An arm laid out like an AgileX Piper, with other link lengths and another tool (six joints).
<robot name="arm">
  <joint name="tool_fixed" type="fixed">
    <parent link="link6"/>
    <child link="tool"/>
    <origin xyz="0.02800 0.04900 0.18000" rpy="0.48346 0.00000 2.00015"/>
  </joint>
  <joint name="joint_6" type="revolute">
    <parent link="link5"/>
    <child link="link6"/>
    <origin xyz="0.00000 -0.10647 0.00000" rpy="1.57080 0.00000 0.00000"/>
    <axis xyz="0 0 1"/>
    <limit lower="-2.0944" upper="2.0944"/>
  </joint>
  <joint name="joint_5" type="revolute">
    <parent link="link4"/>
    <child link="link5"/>
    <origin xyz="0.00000 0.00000 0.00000" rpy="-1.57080 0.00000 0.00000"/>
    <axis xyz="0 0 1"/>
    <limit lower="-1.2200" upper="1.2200"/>
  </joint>
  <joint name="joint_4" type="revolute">
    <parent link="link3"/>
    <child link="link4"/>
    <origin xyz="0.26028 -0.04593 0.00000" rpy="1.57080 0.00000 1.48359"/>
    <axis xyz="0 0 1"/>
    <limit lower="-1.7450" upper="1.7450"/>
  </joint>
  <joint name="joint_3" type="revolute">
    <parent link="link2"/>
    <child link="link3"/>
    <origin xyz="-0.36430 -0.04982 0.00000"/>
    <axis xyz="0 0 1"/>
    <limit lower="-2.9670" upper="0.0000"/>
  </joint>
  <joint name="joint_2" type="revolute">
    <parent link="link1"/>
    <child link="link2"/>
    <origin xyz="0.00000 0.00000 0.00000" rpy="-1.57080 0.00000 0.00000"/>
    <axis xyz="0 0 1"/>
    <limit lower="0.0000" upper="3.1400"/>
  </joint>
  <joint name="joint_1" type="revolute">
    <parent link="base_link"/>
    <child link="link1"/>
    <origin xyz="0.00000 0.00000 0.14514"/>
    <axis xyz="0 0 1"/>
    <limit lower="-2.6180" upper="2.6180"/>
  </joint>
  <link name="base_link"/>
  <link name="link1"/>
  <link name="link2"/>
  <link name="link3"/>
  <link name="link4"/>
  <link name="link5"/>
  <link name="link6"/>
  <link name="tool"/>
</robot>
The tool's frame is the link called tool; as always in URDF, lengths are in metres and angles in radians.
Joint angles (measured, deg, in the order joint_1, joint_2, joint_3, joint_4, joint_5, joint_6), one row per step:
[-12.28 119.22 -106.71 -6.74 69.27 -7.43]
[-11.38 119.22 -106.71 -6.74 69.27 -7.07]
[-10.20 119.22 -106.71 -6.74 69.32 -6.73]
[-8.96 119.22 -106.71 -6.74 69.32 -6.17]
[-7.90 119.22 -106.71 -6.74 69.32 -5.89]
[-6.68 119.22 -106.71 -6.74 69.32 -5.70]
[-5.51 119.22 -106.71 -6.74 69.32 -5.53]
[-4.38 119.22 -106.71 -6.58 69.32 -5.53]
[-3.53 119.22 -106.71 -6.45 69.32 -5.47]
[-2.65 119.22 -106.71 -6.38 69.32 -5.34]
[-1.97 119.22 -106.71 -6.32 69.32 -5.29]
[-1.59 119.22 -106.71 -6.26 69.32 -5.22]
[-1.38 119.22 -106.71 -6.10 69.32 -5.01]
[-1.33 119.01 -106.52 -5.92 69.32 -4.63]
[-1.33 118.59 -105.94 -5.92 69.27 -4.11]
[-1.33 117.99 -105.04 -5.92 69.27 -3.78]
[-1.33 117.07 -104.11 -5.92 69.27 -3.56]
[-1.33 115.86 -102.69 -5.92 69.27 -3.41]
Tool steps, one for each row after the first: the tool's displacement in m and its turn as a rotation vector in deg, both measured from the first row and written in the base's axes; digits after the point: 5 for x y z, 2 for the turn. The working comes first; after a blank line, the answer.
Tool pose at each row, in the base's axes (x y z in m, rotation vector in deg; the steps are taken from these numbers as rounded here):
[0.50790 -0.09848 0.13723 -145.59 -86.77 13.30]
[0.50970 -0.09033 0.13727 -145.18 -87.49 13.24]
[0.51150 -0.07962 0.13728 -144.52 -88.57 13.29]
[0.51357 -0.06826 0.13734 -143.97 -89.47 13.19]
[0.51499 -0.05861 0.13737 -143.37 -90.49 13.19]
[0.51628 -0.04753 0.13739 -142.59 -91.82 13.27]
[0.51728 -0.03689 0.13741 -141.82 -93.10 13.34]
[0.51797 -0.02589 0.13745 -140.87 -94.47 13.34]
[0.51839 -0.01753 0.13749 -140.17 -95.42 13.29]
[0.51872 -0.00915 0.13752 -139.53 -96.34 13.28]
[0.51885 -0.00267 0.13754 -138.99 -97.10 13.29]
[0.51892 0.00111 0.13757 -138.70 -97.46 13.26]
[0.51910 0.00392 0.13764 -138.58 -97.40 13.04]
[0.51846 0.00550 0.13865 -138.70 -96.92 12.68]
[0.51612 0.00586 0.13952 -138.98 -96.24 12.57]
[0.51169 0.00615 0.14028 -139.04 -95.70 12.76]
[0.50700 0.00638 0.14367 -139.17 -95.43 12.68]
[0.49959 0.00664 0.14697 -139.16 -95.15 12.85]

[0.00180 0.00815 0.00004 0.07 -0.06 0.55]
[0.00360 0.01886 0.00005 0.15 -0.06 1.40]
[0.00567 0.03022 0.00011 0.26 -0.14 2.09]
[0.00709 0.03987 0.00014 0.33 -0.19 2.89]
[0.00838 0.05095 0.00016 0.36 -0.21 3.92]
[0.00938 0.06159 0.00018 0.40 -0.23 4.93]
[0.01007 0.07259 0.00022 0.56 -0.24 6.03]
[0.01049 0.08095 0.00026 0.71 -0.27 6.81]
[0.01082 0.08933 0.00029 0.81 -0.29 7.56]
[0.01095 0.09581 0.00031 0.88 -0.29 8.18]
[0.01102 0.09959 0.00034 0.95 -0.30 8.48]
[0.01120 0.10240 0.00041 1.15 -0.35 8.47]
[0.01056 0.10398 0.00142 1.41 -0.43 8.13]
[0.00822 0.10434 0.00229 1.53 -0.39 7.63]
[0.00379 0.10463 0.00305 1.63 -0.14 7.30]
[-0.00090 0.10486 0.00644 1.68 -0.15 7.09]
[-0.00831 0.10512 0.00974 1.73 0.04 6.94]

